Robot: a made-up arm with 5 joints.
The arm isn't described. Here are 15 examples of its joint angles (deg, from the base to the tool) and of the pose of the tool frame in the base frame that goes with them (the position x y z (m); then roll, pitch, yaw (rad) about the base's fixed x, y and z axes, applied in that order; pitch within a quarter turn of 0, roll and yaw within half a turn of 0).
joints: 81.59 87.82 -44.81 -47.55 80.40
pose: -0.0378 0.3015 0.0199 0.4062 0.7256 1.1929
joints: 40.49 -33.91 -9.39 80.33 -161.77
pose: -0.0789 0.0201 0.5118 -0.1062 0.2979 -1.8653
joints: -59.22 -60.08 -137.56 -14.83 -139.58
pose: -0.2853 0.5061 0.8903 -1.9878 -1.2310 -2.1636
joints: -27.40 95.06 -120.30 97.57 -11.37
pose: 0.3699 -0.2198 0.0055 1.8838 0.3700 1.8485
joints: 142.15 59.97 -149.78 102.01 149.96
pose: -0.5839 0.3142 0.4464 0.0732 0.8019 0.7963
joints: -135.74 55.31 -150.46 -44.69 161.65
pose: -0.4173 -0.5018 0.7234 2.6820 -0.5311 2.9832
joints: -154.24 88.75 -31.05 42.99 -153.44
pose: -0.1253 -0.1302 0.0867 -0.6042 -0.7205 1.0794
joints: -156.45 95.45 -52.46 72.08 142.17
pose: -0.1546 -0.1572 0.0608 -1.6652 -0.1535 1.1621
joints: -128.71 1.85 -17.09 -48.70 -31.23
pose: -0.2029 -0.2421 0.5950 -0.9459 0.4070 -1.3977
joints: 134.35 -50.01 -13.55 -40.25 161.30
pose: -0.0833 -0.0725 0.7270 2.1833 -0.1110 1.5746
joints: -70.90 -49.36 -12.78 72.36 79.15
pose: -0.0059 0.0754 0.5419 0.3088 0.9752 -1.5204
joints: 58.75 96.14 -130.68 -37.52 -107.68
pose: 0.2960 0.5751 0.1357 -2.5447 1.0732 1.1831
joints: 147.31 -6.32 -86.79 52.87 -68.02
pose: -0.3284 0.1593 0.8272 -0.7709 1.0384 -2.3298
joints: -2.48 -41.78 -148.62 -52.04 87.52
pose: -0.4505 0.0570 0.9824 -2.4217 0.2433 -2.9206
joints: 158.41 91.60 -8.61 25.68 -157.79
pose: -0.1208 -0.0488 0.1678 -0.8030 -0.7816 0.3697
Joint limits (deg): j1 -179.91..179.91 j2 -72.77..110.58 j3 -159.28..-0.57 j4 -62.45..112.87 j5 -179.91..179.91
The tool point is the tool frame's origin. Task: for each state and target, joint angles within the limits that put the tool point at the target. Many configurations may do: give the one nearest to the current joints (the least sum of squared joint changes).
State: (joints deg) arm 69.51 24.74 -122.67 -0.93 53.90
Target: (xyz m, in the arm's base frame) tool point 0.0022 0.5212 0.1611
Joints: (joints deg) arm 82.48 68.15 -85.97 10.57 54.60
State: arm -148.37 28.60 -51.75 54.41 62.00
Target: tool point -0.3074 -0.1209 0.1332
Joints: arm -168.20 74.71 -54.74 46.60 59.52
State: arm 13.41 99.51 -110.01 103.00 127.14
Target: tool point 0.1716 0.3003 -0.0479
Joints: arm 46.47 102.08 -114.31 99.98 128.97
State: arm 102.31 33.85 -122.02 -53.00 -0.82
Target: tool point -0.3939 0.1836 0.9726
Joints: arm 149.25 22.00 -137.90 -36.48 3.06
